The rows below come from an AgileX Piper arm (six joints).
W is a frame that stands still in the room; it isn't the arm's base.
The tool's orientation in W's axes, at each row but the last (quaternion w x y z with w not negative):
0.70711 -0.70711 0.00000 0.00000
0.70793 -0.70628 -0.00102 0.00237
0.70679 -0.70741 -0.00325 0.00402
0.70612 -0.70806 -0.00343 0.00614
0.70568 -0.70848 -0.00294 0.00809
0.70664 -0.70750 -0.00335 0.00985
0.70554 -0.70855 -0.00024 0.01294
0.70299 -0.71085 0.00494 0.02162
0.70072 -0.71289 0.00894 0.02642
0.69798 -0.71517 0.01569 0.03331
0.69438 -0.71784 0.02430 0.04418
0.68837 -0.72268 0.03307 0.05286
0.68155 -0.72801 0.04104 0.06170
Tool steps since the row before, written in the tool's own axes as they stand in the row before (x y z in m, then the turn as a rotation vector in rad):
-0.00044 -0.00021 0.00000 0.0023 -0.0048 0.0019
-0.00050 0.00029 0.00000 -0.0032 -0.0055 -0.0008
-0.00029 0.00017 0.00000 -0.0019 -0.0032 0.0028
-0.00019 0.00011 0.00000 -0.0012 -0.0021 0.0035
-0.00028 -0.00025 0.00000 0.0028 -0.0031 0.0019
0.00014 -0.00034 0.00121 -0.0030 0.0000 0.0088
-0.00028 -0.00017 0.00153 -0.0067 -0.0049 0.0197
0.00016 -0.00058 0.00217 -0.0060 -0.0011 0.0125
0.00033 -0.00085 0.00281 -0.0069 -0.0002 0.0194
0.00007 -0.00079 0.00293 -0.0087 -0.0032 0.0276
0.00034 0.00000 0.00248 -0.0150 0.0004 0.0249
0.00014 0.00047 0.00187 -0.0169 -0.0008 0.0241
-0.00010 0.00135 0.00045 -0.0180 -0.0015 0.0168
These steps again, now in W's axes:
-0.00044 0.00000 0.00021 0.0023 0.0019 0.0048
-0.00050 0.00000 -0.00029 -0.0032 -0.0008 0.0055
-0.00029 0.00000 -0.00017 -0.0019 0.0028 0.0032
-0.00019 0.00000 -0.00011 -0.0012 0.0035 0.0021
-0.00028 0.00000 0.00025 0.0028 0.0020 0.0031
0.00012 0.00121 0.00034 -0.0032 0.0087 0.0000
-0.00031 0.00153 0.00017 -0.0070 0.0196 0.0049
0.00013 0.00218 0.00055 -0.0063 0.0124 0.0012
0.00030 0.00283 0.00079 -0.0074 0.0192 0.0002
0.00005 0.00295 0.00071 -0.0092 0.0275 0.0031
0.00026 0.00249 -0.00011 -0.0157 0.0245 0.0003
0.00002 0.00185 -0.00057 -0.0174 0.0237 0.0017
-0.00031 0.00036 -0.00135 -0.0182 0.0164 0.0030

